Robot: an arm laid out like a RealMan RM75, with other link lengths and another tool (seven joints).
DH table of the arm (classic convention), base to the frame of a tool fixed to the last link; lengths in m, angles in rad. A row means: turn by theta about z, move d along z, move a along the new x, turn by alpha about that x. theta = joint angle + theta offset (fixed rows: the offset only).
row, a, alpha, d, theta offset
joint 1, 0.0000, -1.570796, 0.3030, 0.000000
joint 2, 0.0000, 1.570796, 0.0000, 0.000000
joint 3, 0.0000, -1.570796, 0.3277, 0.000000
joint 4, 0.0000, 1.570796, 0.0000, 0.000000
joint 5, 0.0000, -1.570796, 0.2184, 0.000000
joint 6, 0.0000, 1.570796, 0.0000, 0.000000
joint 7, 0.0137, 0.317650, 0.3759, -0.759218
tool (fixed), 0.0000, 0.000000, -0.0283, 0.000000
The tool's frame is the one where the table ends.
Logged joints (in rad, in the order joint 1, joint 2, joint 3, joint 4, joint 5, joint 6, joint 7), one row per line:
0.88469, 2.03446, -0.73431, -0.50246, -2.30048, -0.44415, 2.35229
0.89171, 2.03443, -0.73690, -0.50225, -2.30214, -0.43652, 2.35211
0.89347, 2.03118, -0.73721, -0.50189, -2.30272, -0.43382, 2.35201
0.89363, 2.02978, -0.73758, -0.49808, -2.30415, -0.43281, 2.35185
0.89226, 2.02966, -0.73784, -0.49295, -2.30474, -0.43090, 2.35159
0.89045, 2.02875, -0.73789, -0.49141, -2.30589, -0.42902, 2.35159
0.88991, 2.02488, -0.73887, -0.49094, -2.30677, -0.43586, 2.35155
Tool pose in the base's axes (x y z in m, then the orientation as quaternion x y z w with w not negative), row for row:
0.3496, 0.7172, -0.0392, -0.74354, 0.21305, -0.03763, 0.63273
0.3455, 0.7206, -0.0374, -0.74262, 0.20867, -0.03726, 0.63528
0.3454, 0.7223, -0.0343, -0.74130, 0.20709, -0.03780, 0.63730
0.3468, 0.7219, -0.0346, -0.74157, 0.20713, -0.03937, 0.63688
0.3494, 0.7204, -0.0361, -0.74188, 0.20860, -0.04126, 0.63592
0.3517, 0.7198, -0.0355, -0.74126, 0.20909, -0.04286, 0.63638
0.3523, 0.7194, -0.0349, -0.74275, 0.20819, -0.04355, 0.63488
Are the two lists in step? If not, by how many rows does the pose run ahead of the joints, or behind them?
They are in step.
